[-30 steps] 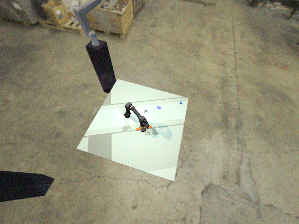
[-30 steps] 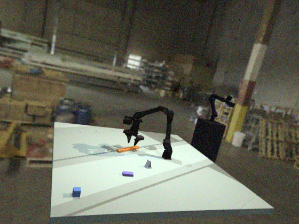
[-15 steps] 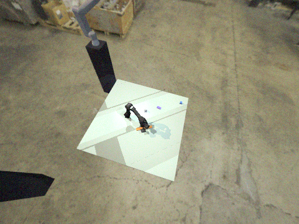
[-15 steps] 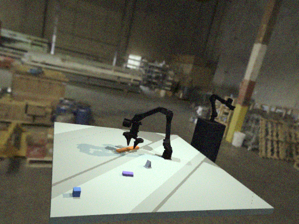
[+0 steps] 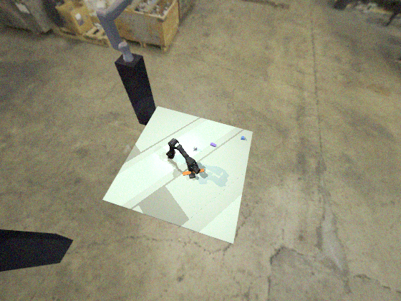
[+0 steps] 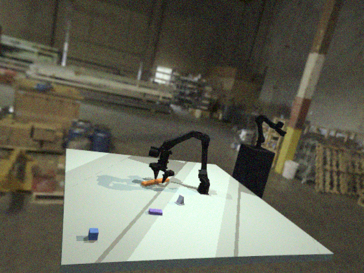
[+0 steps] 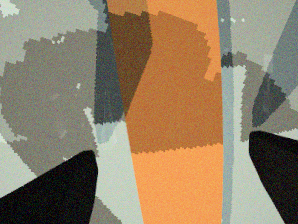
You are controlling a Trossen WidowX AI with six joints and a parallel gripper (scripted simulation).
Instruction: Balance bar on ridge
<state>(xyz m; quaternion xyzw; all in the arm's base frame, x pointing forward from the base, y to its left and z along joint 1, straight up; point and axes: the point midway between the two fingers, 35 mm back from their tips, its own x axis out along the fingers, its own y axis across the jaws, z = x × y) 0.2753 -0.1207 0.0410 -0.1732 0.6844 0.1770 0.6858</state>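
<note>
My gripper tip is 2 cm short of the orange bar and 1 cm to the right of it. The rest, counted from my gripper tip: blue cube (62 cm to the left, 46 cm ahead, 1 cm above); purple block (42 cm to the left, 14 cm ahead).
</note>
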